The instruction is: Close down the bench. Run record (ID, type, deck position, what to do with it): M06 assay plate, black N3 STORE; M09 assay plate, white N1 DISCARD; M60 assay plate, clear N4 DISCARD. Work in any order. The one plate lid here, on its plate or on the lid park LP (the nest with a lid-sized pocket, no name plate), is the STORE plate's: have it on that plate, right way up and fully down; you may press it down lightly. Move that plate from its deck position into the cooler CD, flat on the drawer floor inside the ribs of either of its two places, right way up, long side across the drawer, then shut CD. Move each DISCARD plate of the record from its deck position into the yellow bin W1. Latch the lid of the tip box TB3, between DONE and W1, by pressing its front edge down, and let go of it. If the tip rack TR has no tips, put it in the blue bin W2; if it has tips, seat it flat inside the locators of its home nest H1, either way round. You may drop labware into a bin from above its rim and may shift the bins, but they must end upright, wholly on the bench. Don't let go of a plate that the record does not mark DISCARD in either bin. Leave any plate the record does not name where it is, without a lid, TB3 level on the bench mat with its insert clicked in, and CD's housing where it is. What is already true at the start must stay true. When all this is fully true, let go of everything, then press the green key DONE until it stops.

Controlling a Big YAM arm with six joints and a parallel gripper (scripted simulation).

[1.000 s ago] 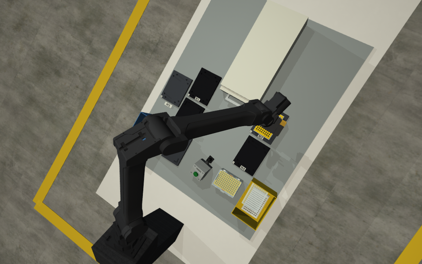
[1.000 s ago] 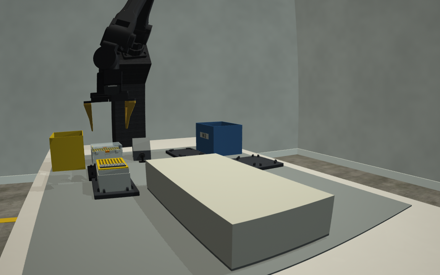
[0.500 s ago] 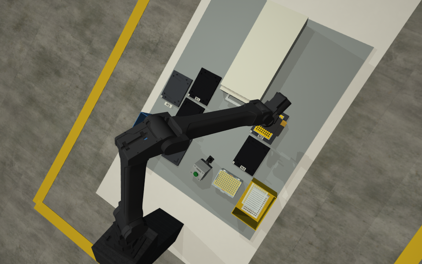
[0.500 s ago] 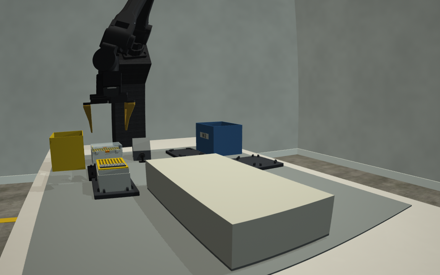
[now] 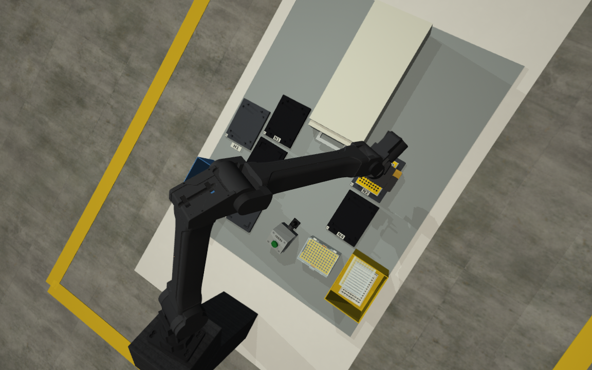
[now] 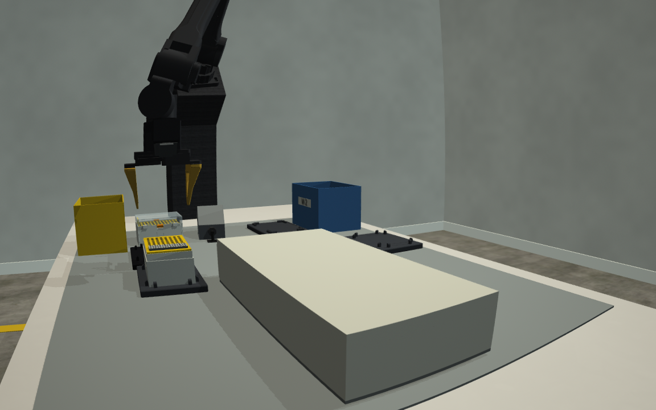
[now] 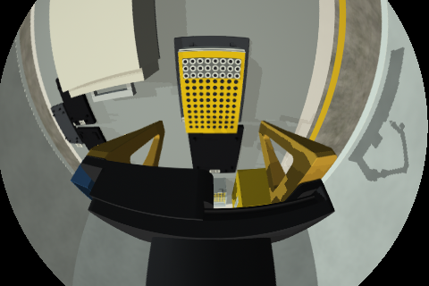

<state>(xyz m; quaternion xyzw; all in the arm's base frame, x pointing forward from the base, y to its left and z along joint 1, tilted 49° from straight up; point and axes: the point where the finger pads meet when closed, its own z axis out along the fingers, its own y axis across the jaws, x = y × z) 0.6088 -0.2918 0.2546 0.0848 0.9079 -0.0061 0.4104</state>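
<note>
Now: the yellow tip rack 10 mm behind my hand and 90 mm below it. The rest, counted from my hand: nest N4 (170 mm behind, 30 mm to the left, 140 mm below); then clear plate lid (160 mm ahead, 160 mm to the left, 120 mm below); then nest N2 (140 mm below).
</note>
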